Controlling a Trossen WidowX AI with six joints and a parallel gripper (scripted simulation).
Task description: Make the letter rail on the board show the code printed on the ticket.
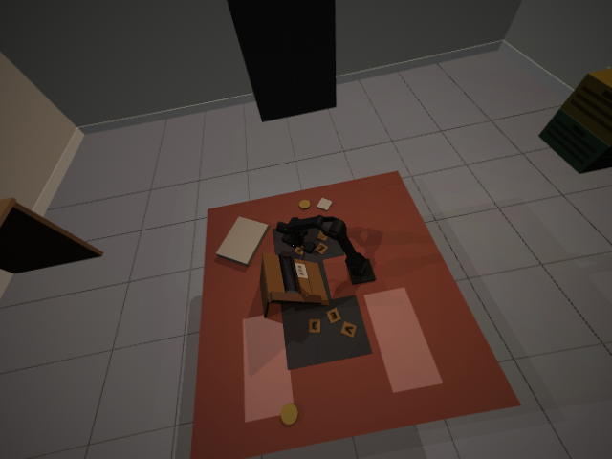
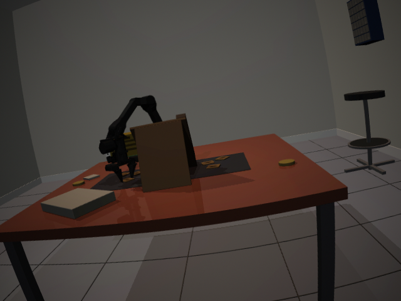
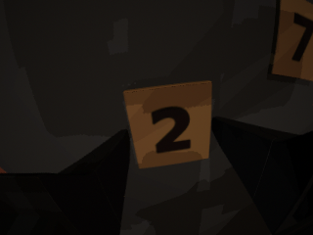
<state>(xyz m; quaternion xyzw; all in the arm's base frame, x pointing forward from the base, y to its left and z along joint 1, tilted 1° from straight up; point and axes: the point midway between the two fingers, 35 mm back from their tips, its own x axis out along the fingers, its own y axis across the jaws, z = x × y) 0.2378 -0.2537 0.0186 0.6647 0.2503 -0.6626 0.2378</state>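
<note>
The white ticket is 17 cm to the left of my gripper tip, 10 cm above it and 4 cm ahead of it. From my gripper tip the other things lie so: book 29 cm ahead, 19 cm to the right, 2 cm above; then dark mat 21 cm to the left, 4 cm behind; then tile right at my gripper tip.
</note>
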